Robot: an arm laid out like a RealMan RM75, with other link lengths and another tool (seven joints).
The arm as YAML. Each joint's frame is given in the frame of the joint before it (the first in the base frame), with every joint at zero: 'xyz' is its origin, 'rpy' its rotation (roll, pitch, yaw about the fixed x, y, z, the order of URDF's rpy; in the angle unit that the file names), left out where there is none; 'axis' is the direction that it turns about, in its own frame. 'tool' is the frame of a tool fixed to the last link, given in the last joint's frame.
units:
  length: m
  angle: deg
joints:
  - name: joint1
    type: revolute
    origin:
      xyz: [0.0, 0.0, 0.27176]
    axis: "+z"
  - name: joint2
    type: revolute
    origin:
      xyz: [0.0, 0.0, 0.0]
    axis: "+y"
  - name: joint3
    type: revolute
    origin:
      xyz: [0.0, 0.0, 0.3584]
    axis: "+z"
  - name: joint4
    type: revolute
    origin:
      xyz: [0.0, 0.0, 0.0]
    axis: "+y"
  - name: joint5
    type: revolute
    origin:
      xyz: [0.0, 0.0, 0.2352]
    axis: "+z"
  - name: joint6
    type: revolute
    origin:
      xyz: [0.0, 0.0, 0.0]
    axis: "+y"
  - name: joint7
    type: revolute
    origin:
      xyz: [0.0, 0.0, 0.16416]
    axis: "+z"
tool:
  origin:
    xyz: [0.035, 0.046, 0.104]
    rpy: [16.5, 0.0, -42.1]
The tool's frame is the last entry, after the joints.
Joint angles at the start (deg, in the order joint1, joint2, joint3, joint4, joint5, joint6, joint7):
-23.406 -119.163 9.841 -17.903 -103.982 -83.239 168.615
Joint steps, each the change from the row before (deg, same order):
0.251 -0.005 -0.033 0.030 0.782 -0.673 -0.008
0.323 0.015 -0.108 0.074 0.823 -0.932 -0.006
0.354 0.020 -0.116 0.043 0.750 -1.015 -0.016
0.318 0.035 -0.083 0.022 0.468 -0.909 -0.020
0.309 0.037 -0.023 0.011 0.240 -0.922 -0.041
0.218 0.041 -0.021 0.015 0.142 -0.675 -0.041
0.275 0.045 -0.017 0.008 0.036 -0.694 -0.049
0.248 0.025 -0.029 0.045 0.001 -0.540 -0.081
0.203 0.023 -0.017 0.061 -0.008 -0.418 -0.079
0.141 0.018 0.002 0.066 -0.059 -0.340 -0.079
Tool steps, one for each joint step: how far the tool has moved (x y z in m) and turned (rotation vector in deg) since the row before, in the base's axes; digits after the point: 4 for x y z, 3 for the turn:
0.0025 -0.0035 0.0000 -0.003 0.029 -0.767
0.0025 -0.0040 0.0013 0.234 0.005 -0.873
0.0024 -0.0043 0.0018 0.326 -0.073 -0.837
0.0014 -0.0036 0.0023 0.402 -0.112 -0.609
0.0009 -0.0033 0.0028 0.500 -0.173 -0.488
0.0006 -0.0023 0.0023 0.396 -0.126 -0.340
-0.0001 -0.0025 0.0027 0.471 -0.160 -0.221
-0.0005 -0.0020 0.0023 0.397 -0.149 -0.116
-0.0005 -0.0016 0.0019 0.316 -0.102 -0.079
-0.0004 -0.0011 0.0017 0.281 -0.088 -0.061

